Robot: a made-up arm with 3 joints. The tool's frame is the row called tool. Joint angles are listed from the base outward. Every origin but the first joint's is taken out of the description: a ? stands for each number. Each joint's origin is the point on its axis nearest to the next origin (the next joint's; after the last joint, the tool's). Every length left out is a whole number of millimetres.
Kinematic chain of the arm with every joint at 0, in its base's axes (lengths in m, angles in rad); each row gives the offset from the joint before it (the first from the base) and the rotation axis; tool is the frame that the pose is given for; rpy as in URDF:
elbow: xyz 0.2 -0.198 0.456 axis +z
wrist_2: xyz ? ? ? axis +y
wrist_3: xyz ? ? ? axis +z
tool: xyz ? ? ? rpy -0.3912 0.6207 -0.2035
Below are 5 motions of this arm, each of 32 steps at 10 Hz.
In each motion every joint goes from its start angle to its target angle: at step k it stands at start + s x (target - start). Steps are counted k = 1, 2, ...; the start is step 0. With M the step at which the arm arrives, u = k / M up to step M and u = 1 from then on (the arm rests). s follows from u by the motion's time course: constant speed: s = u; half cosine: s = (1 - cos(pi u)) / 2; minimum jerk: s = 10 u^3 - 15 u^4 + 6 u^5.
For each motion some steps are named. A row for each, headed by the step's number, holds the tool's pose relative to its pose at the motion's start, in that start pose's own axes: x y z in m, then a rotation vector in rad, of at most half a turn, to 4 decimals.
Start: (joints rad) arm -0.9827 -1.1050 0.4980
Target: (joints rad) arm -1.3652 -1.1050 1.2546
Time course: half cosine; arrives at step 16
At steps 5, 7, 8, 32:
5: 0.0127 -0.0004 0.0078 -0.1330 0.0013 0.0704
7: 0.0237 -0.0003 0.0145 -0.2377 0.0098 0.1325
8: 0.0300 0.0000 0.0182 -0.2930 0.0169 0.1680
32: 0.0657 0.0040 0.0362 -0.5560 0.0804 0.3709

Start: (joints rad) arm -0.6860 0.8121 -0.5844
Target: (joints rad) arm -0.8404 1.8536 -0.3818
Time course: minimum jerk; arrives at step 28
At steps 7, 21, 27, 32:
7: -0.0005 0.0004 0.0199 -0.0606 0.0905 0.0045
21: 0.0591 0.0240 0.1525 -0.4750 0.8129 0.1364
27: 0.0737 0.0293 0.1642 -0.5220 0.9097 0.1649
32: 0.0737 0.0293 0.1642 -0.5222 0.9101 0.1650

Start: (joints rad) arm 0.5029 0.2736 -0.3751
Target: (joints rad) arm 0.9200 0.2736 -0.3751
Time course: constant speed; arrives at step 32
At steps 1, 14, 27, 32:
1: 0.0002 -0.0014 -0.0007 -0.0097 -0.0050 0.0071
14: 0.0036 -0.0195 -0.0089 -0.1358 -0.0703 0.0996
27: 0.0092 -0.0382 -0.0144 -0.2618 -0.1355 0.1922
32: 0.0119 -0.0454 -0.0158 -0.3103 -0.1606 0.2278

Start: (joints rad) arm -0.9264 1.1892 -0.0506
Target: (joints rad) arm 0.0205 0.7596 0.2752
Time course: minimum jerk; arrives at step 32
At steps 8, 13, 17, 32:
8: 0.0016 0.0047 -0.0092 -0.1048 -0.0648 -0.0117
13: 0.0068 0.0101 -0.0291 -0.3415 -0.1989 -0.0244
17: 0.0140 0.0088 -0.0479 -0.5955 -0.3254 -0.0195
32: 0.0299 -0.0085 -0.0728 -1.1098 -0.5310 0.0389

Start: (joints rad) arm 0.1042 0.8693 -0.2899
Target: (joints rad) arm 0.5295 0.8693 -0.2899
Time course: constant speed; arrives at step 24
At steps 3, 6, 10, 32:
3: 0.0001 -0.0001 -0.0031 -0.0490 -0.0205 -0.0008
6: 0.0003 -0.0004 -0.0062 -0.0981 -0.0410 -0.0015
10: 0.0006 -0.0010 -0.0103 -0.1635 -0.0683 -0.0025
32: 0.0025 -0.0052 -0.0240 -0.3924 -0.1639 -0.0061

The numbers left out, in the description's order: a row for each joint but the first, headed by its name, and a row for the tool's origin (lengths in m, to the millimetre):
wrist_2: 0.001 0.089 0
wrist_3: -0.06 0 0.102
tool: -0.06 -0.05 0

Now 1 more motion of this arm.
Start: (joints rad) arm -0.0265 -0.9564 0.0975
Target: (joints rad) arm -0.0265 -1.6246 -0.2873
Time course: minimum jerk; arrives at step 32
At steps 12, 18, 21, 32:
12: -0.0047 0.0158 -0.0286 0.0851 -0.1416 -0.1330
18: -0.0007 0.0371 -0.0638 0.2106 -0.3197 -0.2797
21: 0.0048 0.0472 -0.0793 0.2760 -0.4033 -0.3403
32: 0.0163 0.0617 -0.0997 0.3761 -0.5229 -0.4172

